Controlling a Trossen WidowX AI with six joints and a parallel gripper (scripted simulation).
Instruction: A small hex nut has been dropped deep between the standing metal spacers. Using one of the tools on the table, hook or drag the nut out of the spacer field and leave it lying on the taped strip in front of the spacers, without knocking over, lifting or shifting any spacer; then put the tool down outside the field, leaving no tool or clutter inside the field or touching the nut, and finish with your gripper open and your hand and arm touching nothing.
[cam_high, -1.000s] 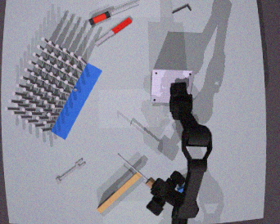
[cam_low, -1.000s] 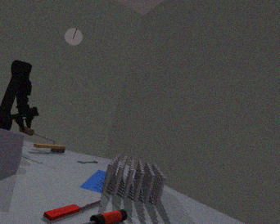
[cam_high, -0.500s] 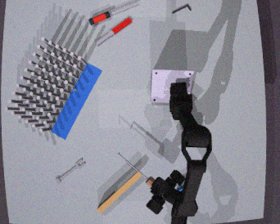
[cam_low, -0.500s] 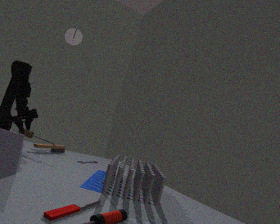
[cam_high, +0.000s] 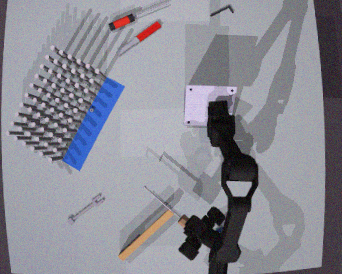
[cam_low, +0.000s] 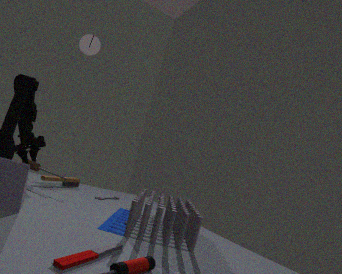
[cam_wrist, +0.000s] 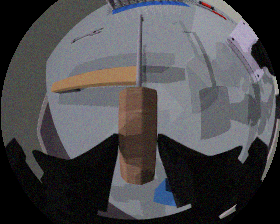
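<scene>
Right now the brown-handled hook tool is 8 cm to the right of my gripper tip, 7 cm ahead of it and 1 cm below it. Round my gripper tip: wrench 39 cm ahead, 7 cm to the right, 7 cm below; blue taped strip 39 cm to the right, 33 cm ahead, 7 cm below; hex nut 45 cm to the right, 33 cm ahead, 7 cm below.
</scene>
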